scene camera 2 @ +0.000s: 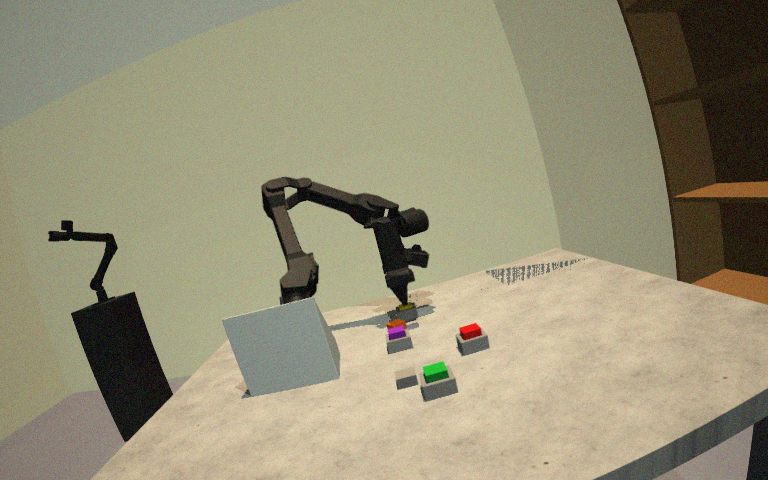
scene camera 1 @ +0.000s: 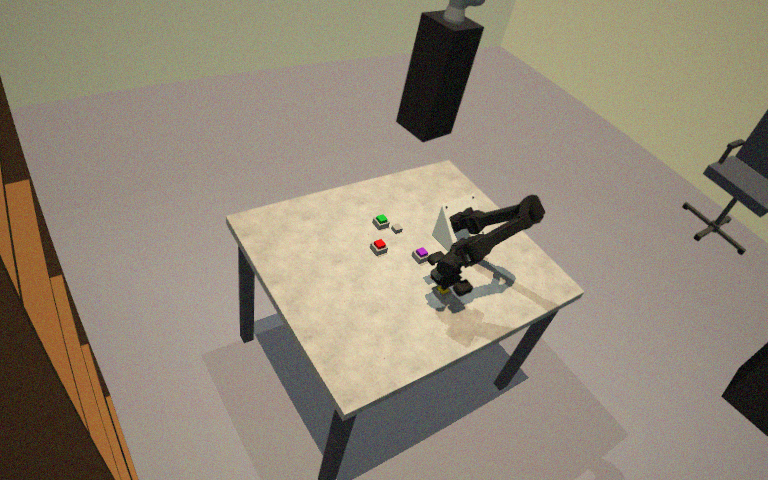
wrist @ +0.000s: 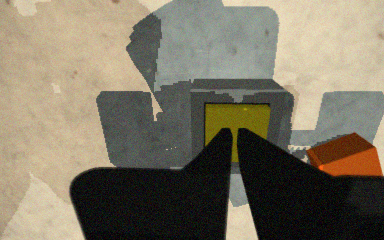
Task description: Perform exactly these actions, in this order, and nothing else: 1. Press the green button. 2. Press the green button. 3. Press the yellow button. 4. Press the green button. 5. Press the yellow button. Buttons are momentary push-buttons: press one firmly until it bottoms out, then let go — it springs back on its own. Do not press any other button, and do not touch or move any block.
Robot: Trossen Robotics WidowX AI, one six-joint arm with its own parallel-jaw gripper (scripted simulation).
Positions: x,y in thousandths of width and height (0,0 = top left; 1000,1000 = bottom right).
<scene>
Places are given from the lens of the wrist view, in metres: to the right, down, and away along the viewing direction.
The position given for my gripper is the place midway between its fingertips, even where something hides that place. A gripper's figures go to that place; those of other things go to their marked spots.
my gripper (wrist: 608,569): 0.02, 0.01, 0.11
yellow button (wrist: 665,494): 0.03, 0.00, 0.10
orange block (wrist: 910,648): 0.09, 0.02, 0.12
The marked spots on the yellow button and the orange block are 0.07 m apart.
</scene>
